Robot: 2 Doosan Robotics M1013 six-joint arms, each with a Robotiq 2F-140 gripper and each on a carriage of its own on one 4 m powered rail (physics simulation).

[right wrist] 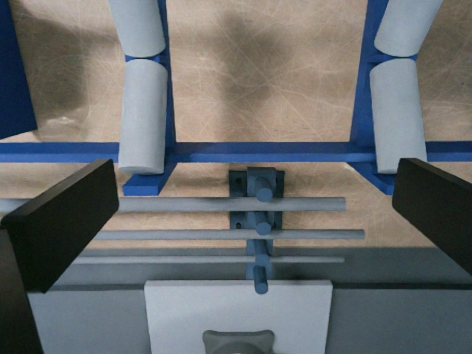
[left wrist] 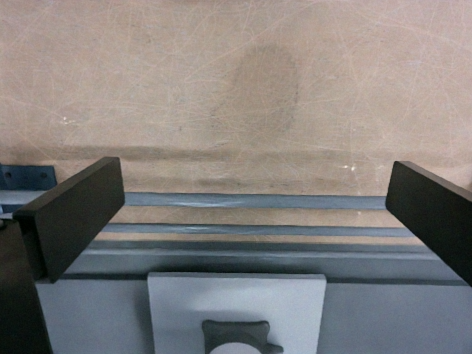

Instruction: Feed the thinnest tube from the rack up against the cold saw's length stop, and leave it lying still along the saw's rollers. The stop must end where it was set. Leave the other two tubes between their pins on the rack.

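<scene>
The thinnest tube (right wrist: 305, 259) (left wrist: 250, 253) lies on the rack nearest the grey rail, its right end showing in the right wrist view. The middle tube (left wrist: 250, 230) (right wrist: 175, 234) and the thickest tube (left wrist: 300, 201) (right wrist: 175, 204) lie parallel beside it, with upright pins between them. The rack (right wrist: 238, 187) (left wrist: 30, 176) shows its dark blue feet. My left gripper (left wrist: 255, 181) is open above the tubes' length. My right gripper (right wrist: 255, 182) is open above the tubes' right ends. Grey rollers (right wrist: 143, 115) (right wrist: 398, 115) show ahead of the right gripper. The length stop does not show.
A blue roller frame (right wrist: 260, 152) runs across beyond the rack in the right wrist view, with a blue part (right wrist: 12, 80) at upper left. The grey rail (left wrist: 400, 310) (right wrist: 400, 315) and a pale carriage plate (left wrist: 175, 305) (right wrist: 175, 310) lie at the bottom of each view.
</scene>
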